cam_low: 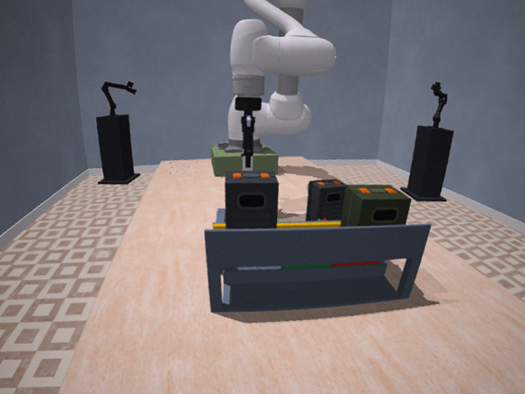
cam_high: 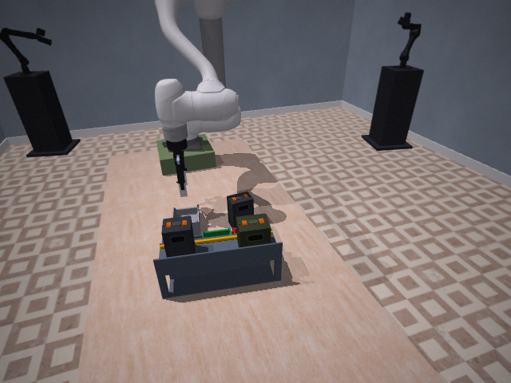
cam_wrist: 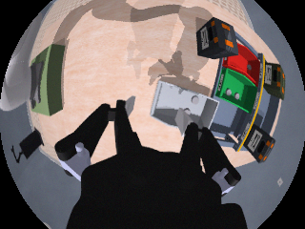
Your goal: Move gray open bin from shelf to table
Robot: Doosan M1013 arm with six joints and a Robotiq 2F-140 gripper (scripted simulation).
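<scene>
Right now the gray open bin is 80 mm ahead of my hand and 110 mm below it. Round my hand: yellow rail (320 mm ahead, 130 mm to the left, 40 mm below); black bin (370 mm ahead, 20 mm to the left, 10 mm above); green bin (260 mm ahead, 130 mm to the left, 110 mm below).
</scene>
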